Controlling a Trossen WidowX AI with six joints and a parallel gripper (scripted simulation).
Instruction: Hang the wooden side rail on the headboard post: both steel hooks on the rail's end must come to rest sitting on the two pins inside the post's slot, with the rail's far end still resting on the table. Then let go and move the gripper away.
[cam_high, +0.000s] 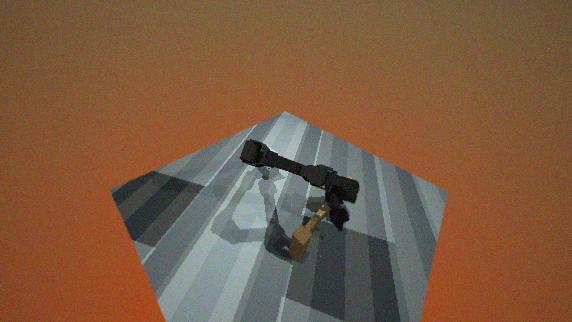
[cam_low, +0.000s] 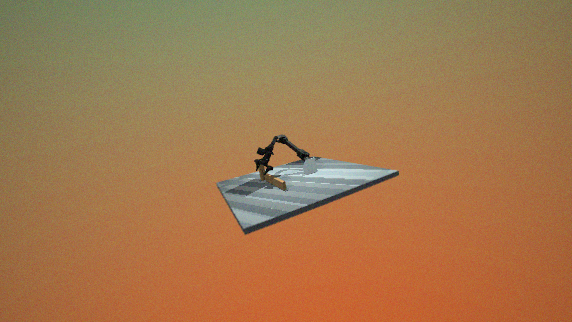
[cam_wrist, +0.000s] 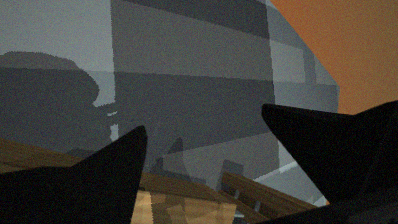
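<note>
My gripper tip is now 16 cm to the left of the headboard post, 8 cm past it and 3 cm above it.
</note>
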